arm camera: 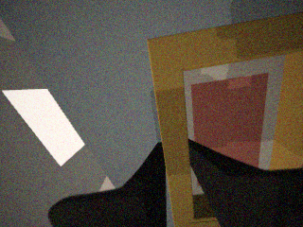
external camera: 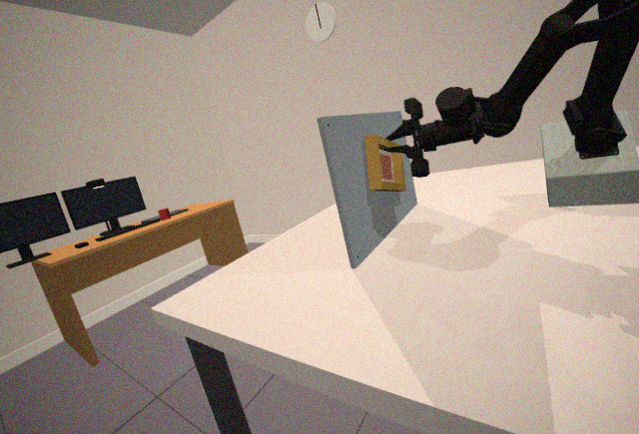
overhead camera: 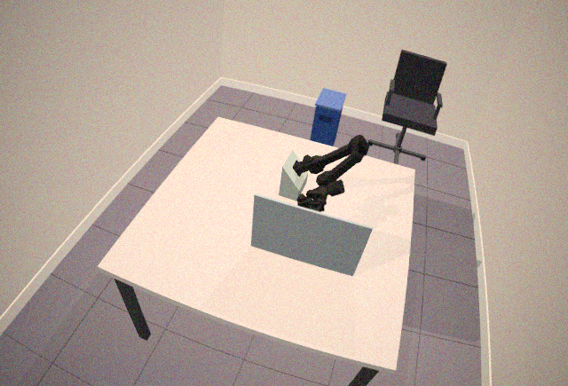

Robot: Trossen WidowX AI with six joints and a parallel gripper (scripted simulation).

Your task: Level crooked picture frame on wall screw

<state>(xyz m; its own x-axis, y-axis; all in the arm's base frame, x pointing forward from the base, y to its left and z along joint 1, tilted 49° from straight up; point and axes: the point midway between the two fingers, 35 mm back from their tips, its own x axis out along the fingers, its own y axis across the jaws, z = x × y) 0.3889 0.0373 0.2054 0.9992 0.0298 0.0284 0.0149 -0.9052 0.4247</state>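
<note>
The picture frame lies 50 mm below my gripper tip and 20 mm to the left of it. Round my gripper tip: grey wall panel (70 mm below, 20 mm ahead).
</note>
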